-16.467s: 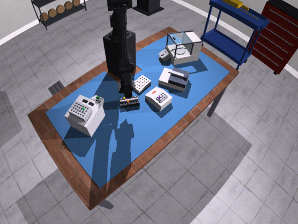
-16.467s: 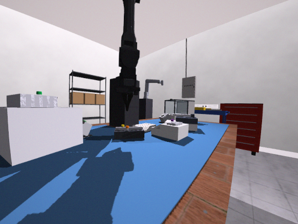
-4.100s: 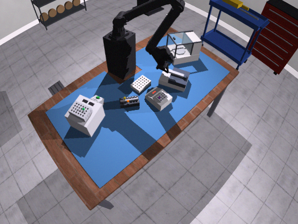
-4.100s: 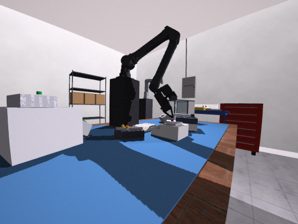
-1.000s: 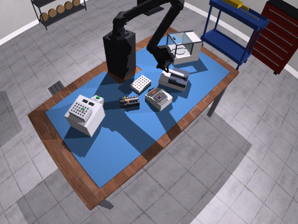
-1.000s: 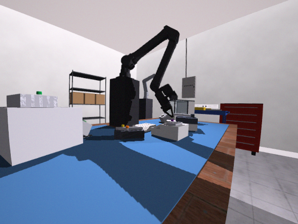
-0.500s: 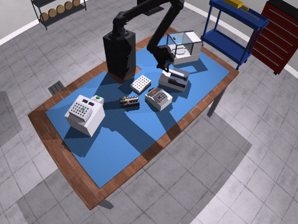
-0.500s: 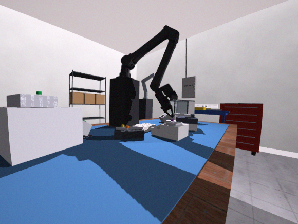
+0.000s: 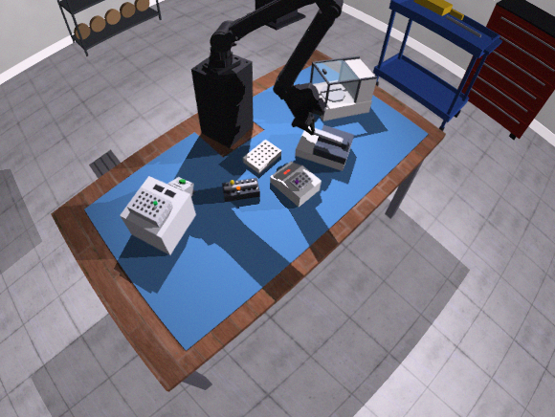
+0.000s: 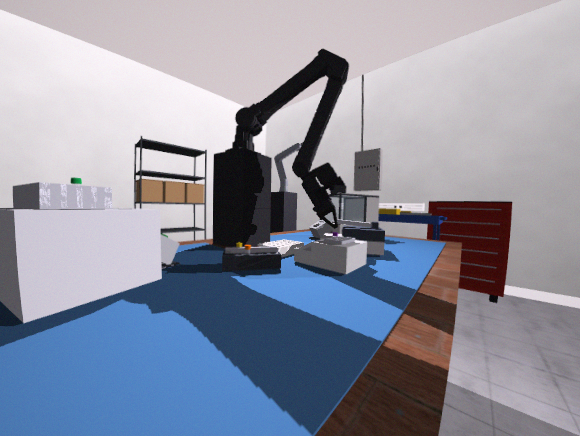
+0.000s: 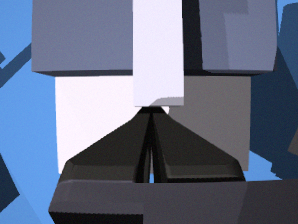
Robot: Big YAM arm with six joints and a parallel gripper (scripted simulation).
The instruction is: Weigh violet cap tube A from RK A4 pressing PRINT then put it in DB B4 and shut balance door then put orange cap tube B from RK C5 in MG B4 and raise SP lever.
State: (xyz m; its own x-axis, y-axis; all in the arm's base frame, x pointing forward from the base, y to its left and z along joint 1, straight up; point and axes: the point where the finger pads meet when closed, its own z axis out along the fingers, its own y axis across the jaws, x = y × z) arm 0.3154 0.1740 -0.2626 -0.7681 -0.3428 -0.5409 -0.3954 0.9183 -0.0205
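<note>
Right now my hand is 6 cm short of the SP lever, 2 cm to the right of it and 1 cm below it. The rest, counted from my hand: tube rack RK (18 cm to the right, 9 cm behind, 7 cm below); then print key (17 cm behind, 13 cm to the left, 1 cm below); then dry block (19 cm to the right, 9 cm ahead, 5 cm below).
</note>
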